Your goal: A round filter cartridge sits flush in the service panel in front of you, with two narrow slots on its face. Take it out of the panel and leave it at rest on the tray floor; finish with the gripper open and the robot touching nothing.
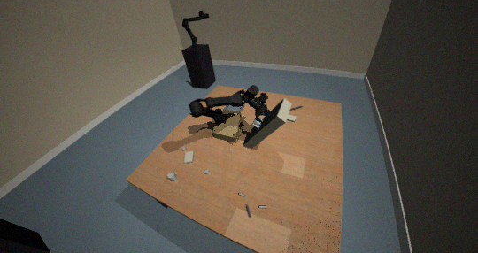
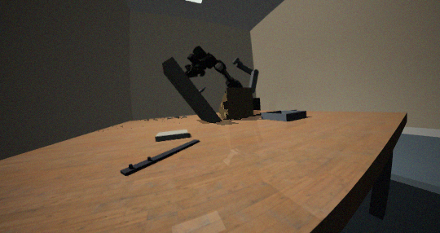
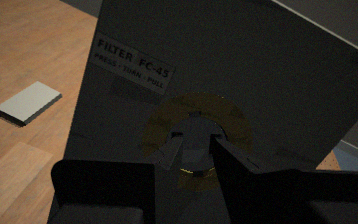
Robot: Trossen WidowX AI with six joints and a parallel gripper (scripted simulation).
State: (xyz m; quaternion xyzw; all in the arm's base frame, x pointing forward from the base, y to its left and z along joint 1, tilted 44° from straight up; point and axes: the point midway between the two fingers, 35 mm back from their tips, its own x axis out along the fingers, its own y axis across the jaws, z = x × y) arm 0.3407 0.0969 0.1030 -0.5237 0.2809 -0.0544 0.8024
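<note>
My gripper tip is now 1 cm short of the round grey filter cartridge and 1 cm above it. From my gripper tip the other things lie so: shallow grey tray 43 cm behind, 28 cm to the left, 24 cm below; then grey service panel 4 cm behind, 8 cm below.
</note>
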